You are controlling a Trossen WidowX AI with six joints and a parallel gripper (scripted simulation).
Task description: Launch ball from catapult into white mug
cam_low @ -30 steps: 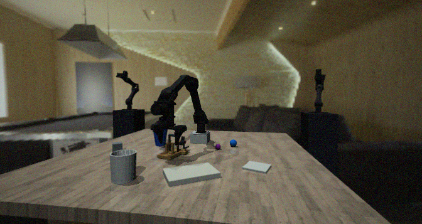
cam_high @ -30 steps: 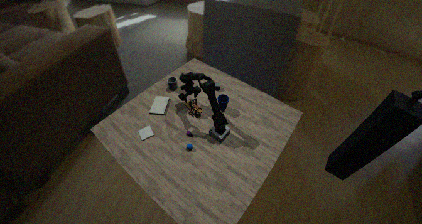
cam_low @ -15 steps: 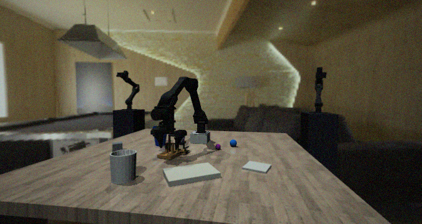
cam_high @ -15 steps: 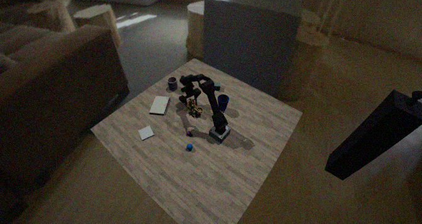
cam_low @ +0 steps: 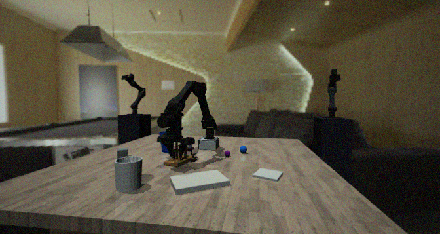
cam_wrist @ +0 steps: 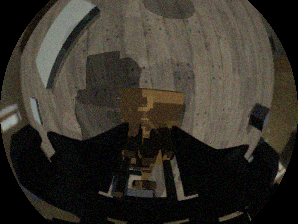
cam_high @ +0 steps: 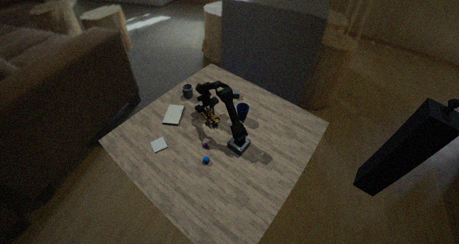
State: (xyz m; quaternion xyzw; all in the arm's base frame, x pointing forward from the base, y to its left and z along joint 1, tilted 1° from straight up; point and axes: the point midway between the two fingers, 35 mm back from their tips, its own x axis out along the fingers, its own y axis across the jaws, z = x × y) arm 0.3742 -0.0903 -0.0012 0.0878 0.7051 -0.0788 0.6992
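My gripper tip is now 230 mm to the right of the purple ball, 190 mm past it and 20 mm above it. From my gripper tip the other things lie so: white flat slab (210 mm ahead, 170 mm to the left, 20 mm below); then blue cup (230 mm behind, 150 mm to the right); then wooden catapult (60 mm behind, 40 mm to the left, 20 mm above).
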